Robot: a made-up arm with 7 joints. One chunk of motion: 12 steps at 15 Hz.
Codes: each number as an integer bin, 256 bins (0 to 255) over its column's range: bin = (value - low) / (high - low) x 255, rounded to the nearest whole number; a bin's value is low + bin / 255 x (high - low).
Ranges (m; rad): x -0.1..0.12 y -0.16..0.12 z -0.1..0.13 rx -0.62..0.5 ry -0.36..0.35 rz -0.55..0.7
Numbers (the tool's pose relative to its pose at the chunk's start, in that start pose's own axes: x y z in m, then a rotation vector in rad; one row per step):
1: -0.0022 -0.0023 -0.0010 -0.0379 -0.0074 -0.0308
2: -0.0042 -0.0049 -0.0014 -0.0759 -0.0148 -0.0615
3: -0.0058 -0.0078 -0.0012 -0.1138 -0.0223 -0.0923
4: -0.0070 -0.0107 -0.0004 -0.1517 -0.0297 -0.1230
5: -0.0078 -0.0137 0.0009 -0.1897 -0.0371 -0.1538
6: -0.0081 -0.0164 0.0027 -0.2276 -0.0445 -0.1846
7: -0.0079 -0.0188 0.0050 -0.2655 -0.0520 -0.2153
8: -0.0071 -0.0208 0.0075 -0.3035 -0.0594 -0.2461
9: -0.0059 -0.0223 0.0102 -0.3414 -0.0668 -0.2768
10: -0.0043 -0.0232 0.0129 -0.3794 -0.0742 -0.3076
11: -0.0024 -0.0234 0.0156 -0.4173 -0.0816 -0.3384
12: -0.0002 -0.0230 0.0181 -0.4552 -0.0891 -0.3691
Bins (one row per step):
1: 113 144 110 133 127 106
2: 111 141 109 124 124 100
3: 109 139 110 115 121 93
4: 108 136 110 107 119 87
5: 107 133 112 98 116 81
6: 107 131 114 89 113 75
7: 107 129 116 81 111 68
8: 108 127 119 72 108 62
9: 109 125 122 63 105 56
10: 111 125 125 55 103 49
11: 113 124 128 46 100 43
12: 116 125 131 38 97 37

